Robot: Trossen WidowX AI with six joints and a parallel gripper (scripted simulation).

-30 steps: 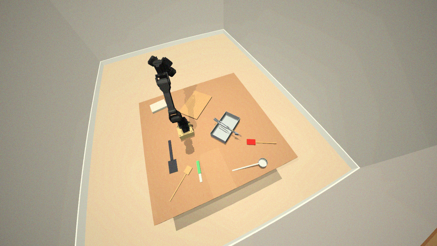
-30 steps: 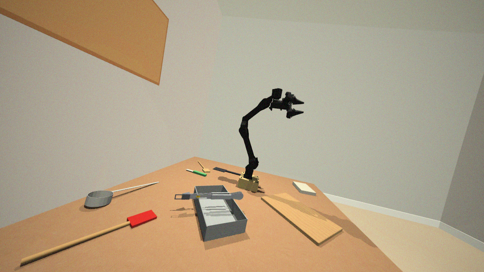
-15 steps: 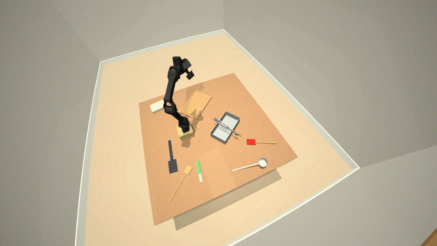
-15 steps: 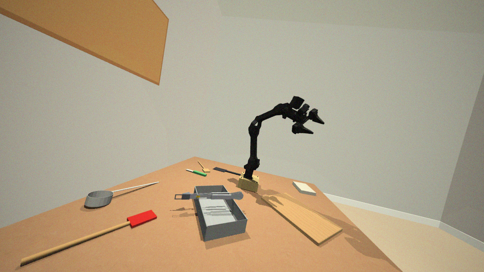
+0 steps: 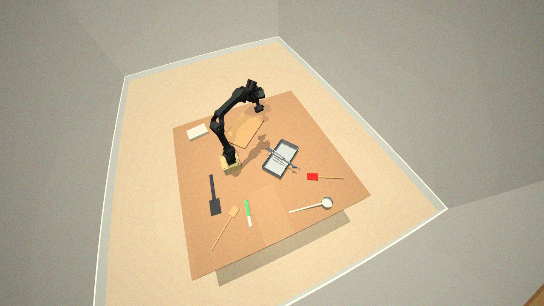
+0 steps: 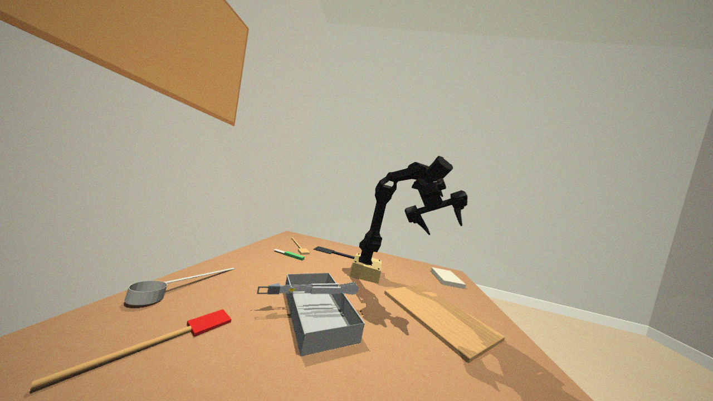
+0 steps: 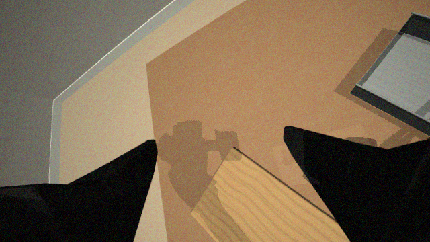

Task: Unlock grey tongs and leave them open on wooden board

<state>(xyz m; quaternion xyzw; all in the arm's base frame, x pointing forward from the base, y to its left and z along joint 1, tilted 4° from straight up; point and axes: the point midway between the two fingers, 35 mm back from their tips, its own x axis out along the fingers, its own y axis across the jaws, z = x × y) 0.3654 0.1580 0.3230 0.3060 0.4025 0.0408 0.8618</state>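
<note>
The grey roasting tin is 3 cm behind my gripper tip, 33 cm to the right of it and 32 cm below it. The rest, counted from my gripper tip: wooden board (17 cm behind, 11 cm to the left, 34 cm below); red spatula (16 cm ahead, 62 cm to the right, 34 cm below); white block (57 cm behind, 31 cm to the left, 34 cm below).
</note>
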